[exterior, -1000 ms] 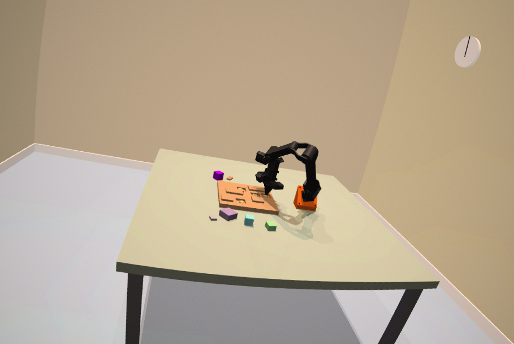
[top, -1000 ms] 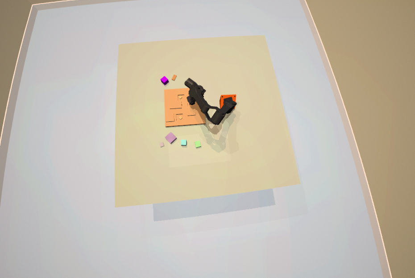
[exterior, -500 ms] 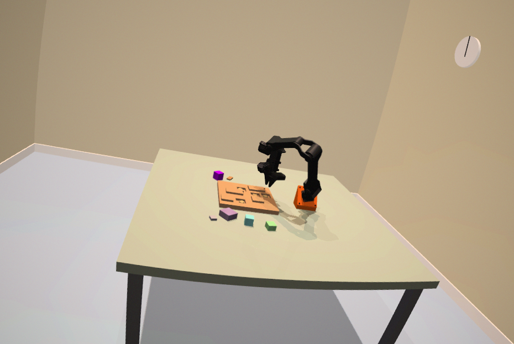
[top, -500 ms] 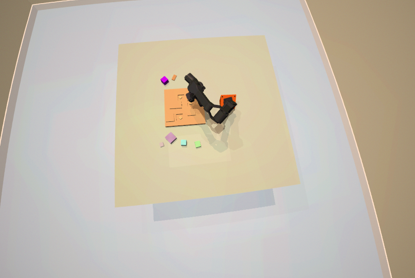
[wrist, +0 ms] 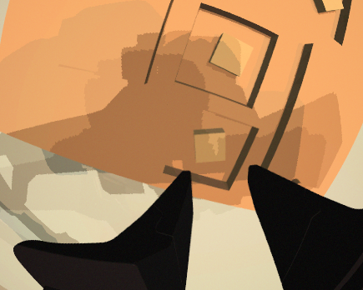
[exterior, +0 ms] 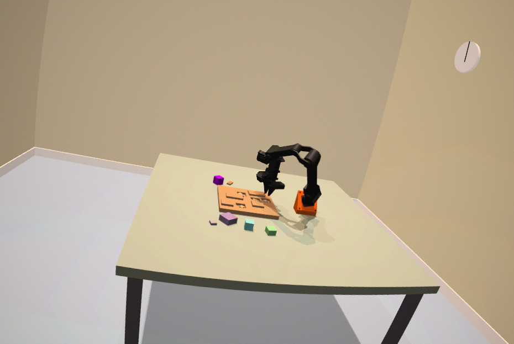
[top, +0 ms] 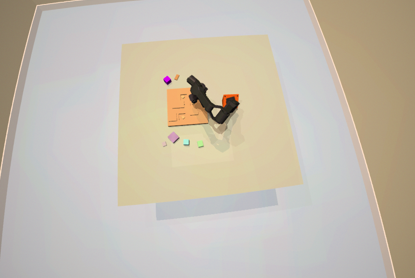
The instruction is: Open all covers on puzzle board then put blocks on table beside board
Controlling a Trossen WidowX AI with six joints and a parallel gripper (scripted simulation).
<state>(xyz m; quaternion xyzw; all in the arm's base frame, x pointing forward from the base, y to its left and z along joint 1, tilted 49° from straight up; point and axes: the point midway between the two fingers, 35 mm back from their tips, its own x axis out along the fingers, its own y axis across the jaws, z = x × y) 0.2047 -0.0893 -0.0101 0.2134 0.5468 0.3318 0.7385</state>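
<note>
Now: the green block 70 mm ahead of my gripper tip, 320 mm to the left of it and 40 mm below it. The rest, counted from my gripper tip: magenta cube 220 mm ahead, 230 mm to the right, 30 mm below; then cyan block 170 mm ahead, 290 mm to the left, 40 mm below; then flat orange block 140 mm ahead, 250 mm to the right, 50 mm below.
</note>
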